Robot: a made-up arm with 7 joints.
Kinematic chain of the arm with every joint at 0, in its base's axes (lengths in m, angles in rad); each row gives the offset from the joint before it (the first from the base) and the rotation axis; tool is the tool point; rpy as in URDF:
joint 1: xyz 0 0 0.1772 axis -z
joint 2: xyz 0 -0.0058 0.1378 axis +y
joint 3: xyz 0 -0.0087 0.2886 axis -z
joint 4: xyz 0 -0.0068 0.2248 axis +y
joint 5: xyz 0 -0.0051 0.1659 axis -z
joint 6: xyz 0 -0.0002 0.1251 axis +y
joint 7: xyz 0 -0.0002 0.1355 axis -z
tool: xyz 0 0 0 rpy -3.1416 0 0
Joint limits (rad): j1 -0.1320..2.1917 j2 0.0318..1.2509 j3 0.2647..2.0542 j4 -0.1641..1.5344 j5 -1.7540..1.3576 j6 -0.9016..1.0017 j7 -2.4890..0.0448
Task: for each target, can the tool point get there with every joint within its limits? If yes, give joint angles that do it. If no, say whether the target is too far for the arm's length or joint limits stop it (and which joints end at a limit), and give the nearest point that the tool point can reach.
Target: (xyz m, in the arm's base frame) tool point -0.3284 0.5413 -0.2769
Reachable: no: joint limits stop it (at a limit: joint 1, joint 2, joint 4, joint 6) | nearest point -0.5113 -0.2081 0.2181 | short by 0.917 m
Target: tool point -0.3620 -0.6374 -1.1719
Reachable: no: too far | nearest point -0.2998 -0.5279 0.0815 | short by 1.260 m
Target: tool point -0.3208 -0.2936 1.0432
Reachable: yes | joints 1.6867 0.1885 0.9758 0.7937 -0.3467 0.3378 -0.4824
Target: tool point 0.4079 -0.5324 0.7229
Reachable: yes | joints 0.3143 0.8073 1.1030 1.1923 -1.2963 -0.6117 -1.8405
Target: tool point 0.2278 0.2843 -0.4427
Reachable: no: joint limits stop it (at a limit: joint 1, joint 2, joint 3, joint 4, joint 6) | nearest point 0.5381 0.0231 0.1018 | short by 0.679 m
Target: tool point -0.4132 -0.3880 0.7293
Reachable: yes | joints 1.5382 0.8625 1.6371 1.3626 0.5962 0.4270 -1.3137
